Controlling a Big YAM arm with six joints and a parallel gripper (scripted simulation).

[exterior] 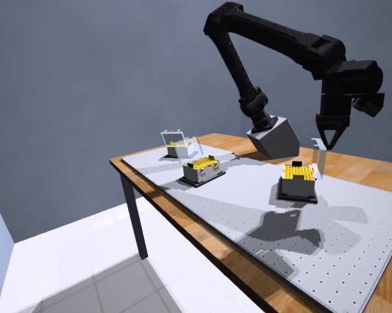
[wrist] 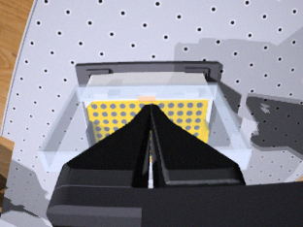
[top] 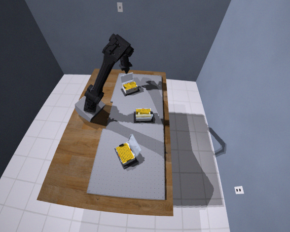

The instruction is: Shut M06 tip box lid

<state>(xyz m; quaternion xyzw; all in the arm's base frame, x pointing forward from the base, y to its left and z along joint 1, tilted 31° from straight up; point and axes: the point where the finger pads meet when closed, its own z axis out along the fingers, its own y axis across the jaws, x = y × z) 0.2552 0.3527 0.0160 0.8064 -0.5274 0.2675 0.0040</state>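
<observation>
Now: the lid 30 mm to the right of my hand, 30 mm below it and 10 mm ahead of it. From my hand the other things lie so: yellow tip rack 80 mm below, 70 mm to the right, 20 mm ahead.
</observation>
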